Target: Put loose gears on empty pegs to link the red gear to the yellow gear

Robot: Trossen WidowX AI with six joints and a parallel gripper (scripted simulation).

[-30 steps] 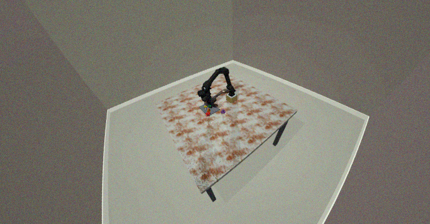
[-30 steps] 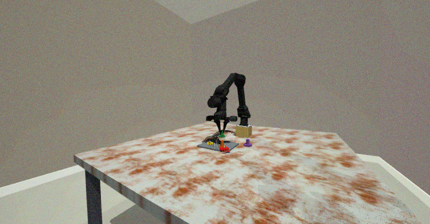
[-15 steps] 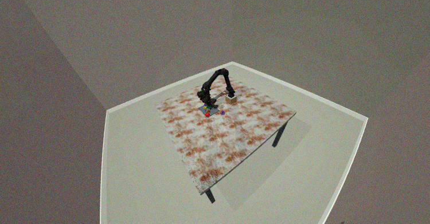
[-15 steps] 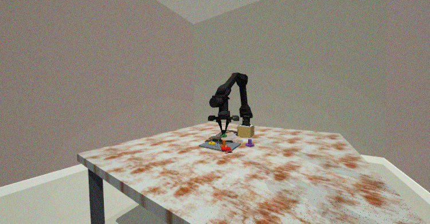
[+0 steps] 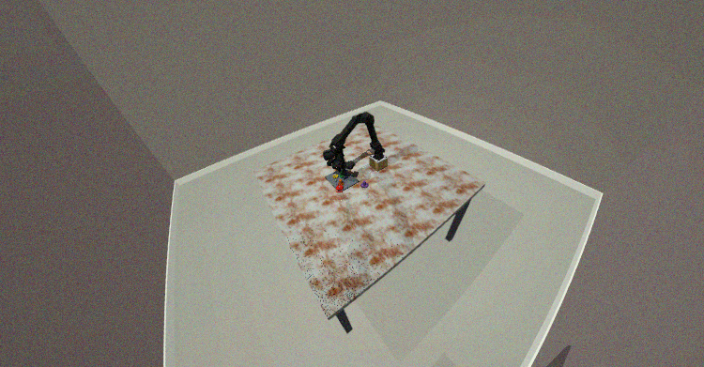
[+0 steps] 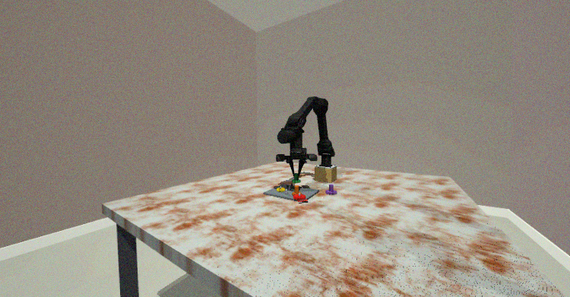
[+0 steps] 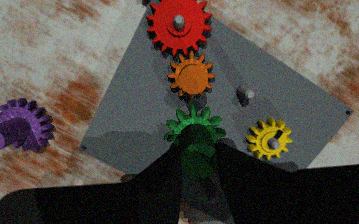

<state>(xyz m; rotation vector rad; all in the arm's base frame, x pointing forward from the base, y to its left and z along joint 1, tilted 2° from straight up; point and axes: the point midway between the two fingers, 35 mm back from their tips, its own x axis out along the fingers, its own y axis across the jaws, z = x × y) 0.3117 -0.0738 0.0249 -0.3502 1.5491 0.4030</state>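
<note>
The orange gear lies 3 cm ahead of my gripper tip, 1 cm to the left of it and 6 cm below it. Round my gripper tip: green gear: 1 cm below; yellow gear: 1 cm ahead, 8 cm to the right, 7 cm below; red gear: 7 cm ahead, 4 cm to the left, 7 cm below.
</note>
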